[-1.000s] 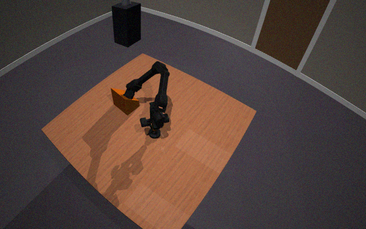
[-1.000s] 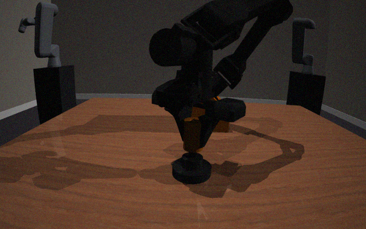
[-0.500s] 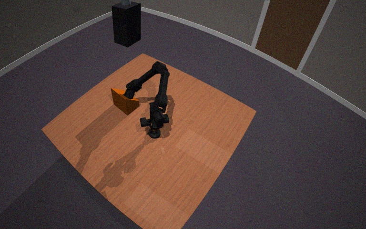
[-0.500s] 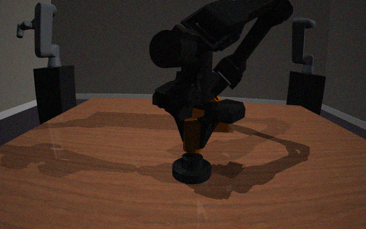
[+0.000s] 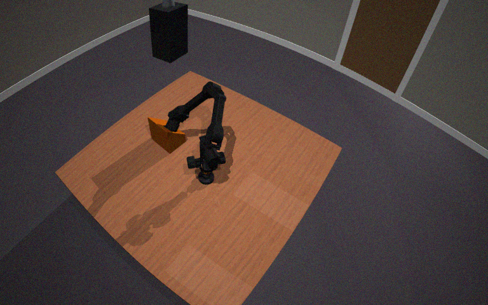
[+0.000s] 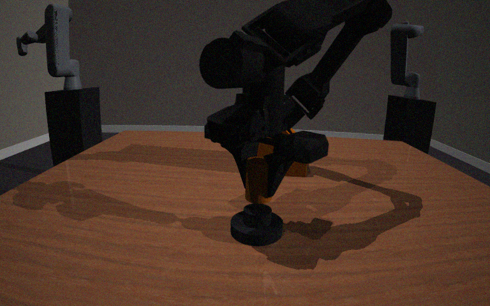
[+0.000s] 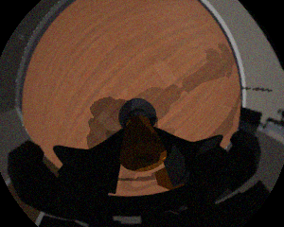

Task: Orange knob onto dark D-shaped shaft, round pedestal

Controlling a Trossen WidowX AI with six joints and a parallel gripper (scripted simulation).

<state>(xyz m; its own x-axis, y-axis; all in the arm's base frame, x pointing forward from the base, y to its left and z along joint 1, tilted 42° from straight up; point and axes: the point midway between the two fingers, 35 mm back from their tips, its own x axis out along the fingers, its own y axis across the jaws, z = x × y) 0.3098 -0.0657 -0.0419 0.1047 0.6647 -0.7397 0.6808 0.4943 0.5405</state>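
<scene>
The orange knob is 2 cm above my gripper tip. Round my gripper tip: dark round pedestal 4 cm below.
</scene>
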